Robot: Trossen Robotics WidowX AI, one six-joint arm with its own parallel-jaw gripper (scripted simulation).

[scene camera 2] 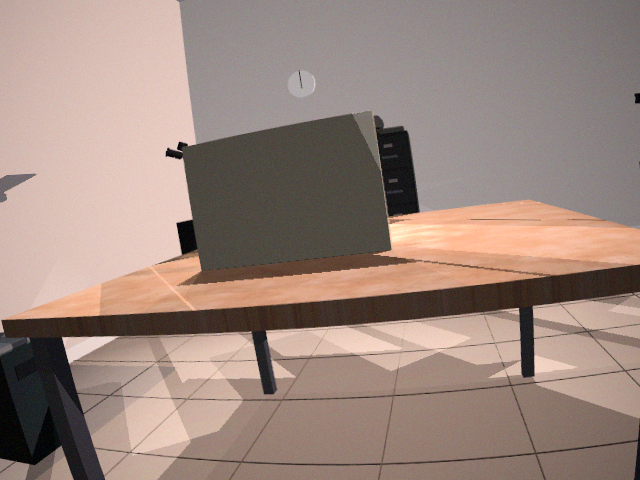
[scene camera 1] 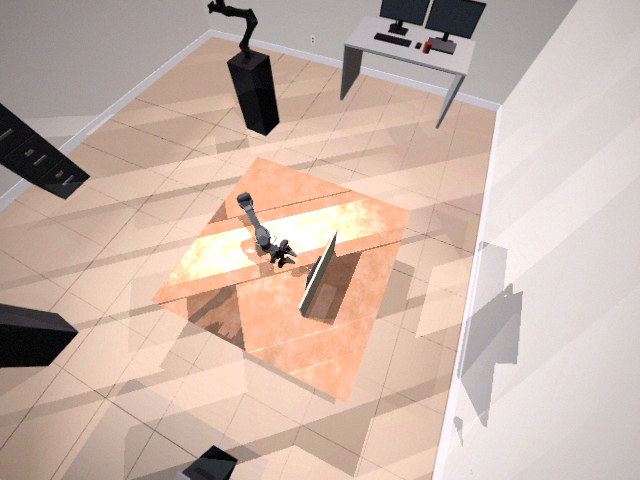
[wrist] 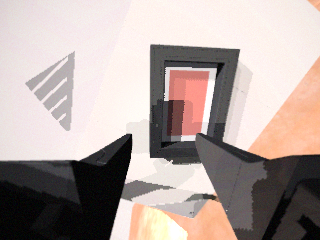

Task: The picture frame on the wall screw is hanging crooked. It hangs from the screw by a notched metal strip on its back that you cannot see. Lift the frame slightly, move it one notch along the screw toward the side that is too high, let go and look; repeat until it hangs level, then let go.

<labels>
same spot on wall panel: (scene camera 1: pixel 311 289) = (scene camera 2: pixel 230 173)
</labels>
